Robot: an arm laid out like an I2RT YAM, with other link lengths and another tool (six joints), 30 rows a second.
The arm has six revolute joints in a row. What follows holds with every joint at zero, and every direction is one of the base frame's.
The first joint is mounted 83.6 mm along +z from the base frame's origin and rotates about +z.
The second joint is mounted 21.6 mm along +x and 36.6 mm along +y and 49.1 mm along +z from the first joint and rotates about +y.
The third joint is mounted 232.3 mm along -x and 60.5 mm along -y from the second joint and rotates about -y.
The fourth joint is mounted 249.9 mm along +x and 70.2 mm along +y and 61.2 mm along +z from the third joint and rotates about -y.
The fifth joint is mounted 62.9 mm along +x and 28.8 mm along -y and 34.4 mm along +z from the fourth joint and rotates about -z.
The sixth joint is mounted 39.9 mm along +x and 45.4 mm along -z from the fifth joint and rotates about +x.
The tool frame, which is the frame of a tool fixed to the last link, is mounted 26 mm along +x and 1 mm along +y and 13 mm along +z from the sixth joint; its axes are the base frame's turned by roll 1.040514, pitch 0.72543 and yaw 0.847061 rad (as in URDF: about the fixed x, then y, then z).
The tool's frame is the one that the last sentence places.
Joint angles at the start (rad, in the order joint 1, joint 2, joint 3, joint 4, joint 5, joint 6): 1.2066, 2.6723, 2.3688, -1.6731, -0.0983, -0.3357
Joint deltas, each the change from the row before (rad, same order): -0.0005, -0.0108, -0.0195, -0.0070, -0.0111, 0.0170; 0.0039, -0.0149, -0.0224, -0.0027, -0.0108, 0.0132; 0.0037, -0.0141, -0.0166, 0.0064, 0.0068, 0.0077; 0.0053, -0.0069, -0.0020, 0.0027, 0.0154, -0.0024; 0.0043, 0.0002, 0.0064, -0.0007, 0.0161, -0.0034; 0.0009, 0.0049, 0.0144, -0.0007, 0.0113, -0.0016; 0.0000, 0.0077, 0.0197, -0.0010, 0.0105, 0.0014; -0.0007, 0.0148, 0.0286, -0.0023, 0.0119, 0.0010; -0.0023, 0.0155, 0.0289, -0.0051, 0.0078, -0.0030; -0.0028, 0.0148, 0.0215, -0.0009, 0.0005, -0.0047; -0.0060, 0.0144, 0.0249, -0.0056, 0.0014, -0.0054
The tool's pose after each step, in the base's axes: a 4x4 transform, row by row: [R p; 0 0 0 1], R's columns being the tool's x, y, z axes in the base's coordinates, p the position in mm. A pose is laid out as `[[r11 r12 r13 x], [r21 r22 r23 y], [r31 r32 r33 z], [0 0 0 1]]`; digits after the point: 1 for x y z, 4 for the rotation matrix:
[[-0.6808 -0.7250 0.1039 126.7], [-0.7272 0.6861 0.0222 415.0], [-0.0874 -0.0605 -0.9943 104.4], [0 0 0 1]]
[[-0.6906 -0.7169 0.0959 123.5], [-0.7194 0.6945 0.0116 413.0], [-0.0749 -0.0610 -0.9953 106.1], [0 0 0 1]]
[[-0.6901 -0.7160 0.1057 122.1], [-0.7191 0.6948 0.0111 412.2], [-0.0814 -0.0683 -0.9943 108.1], [0 0 0 1]]
[[-0.6788 -0.7244 0.1204 120.9], [-0.7283 0.6851 0.0155 412.6], [-0.0937 -0.0772 -0.9926 110.2], [0 0 0 1]]
[[-0.6671 -0.7327 0.1345 120.3], [-0.7376 0.6750 0.0181 413.4], [-0.1041 -0.0871 -0.9907 111.3], [0 0 0 1]]
[[-0.6607 -0.7362 0.1465 121.2], [-0.7416 0.6704 0.0241 414.9], [-0.1159 -0.0927 -0.9889 112.2], [0 0 0 1]]
[[-0.6570 -0.7368 0.1595 122.6], [-0.7426 0.6690 0.0313 416.8], [-0.1298 -0.0979 -0.9867 113.1], [0 0 0 1]]
[[-0.6529 -0.7373 0.1738 124.7], [-0.7436 0.6675 0.0385 419.4], [-0.1444 -0.1041 -0.9840 113.0], [0 0 0 1]]
[[-0.6491 -0.7386 0.1822 127.0], [-0.7449 0.6657 0.0449 421.5], [-0.1544 -0.1066 -0.9822 112.8], [0 0 0 1]]
[[-0.6476 -0.7397 0.1830 129.0], [-0.7451 0.6650 0.0511 423.3], [-0.1595 -0.1032 -0.9818 111.2], [0 0 0 1]]
[[-0.6478 -0.7392 0.1842 132.3], [-0.7440 0.6659 0.0560 424.4], [-0.1640 -0.1008 -0.9813 110.6], [0 0 0 1]]

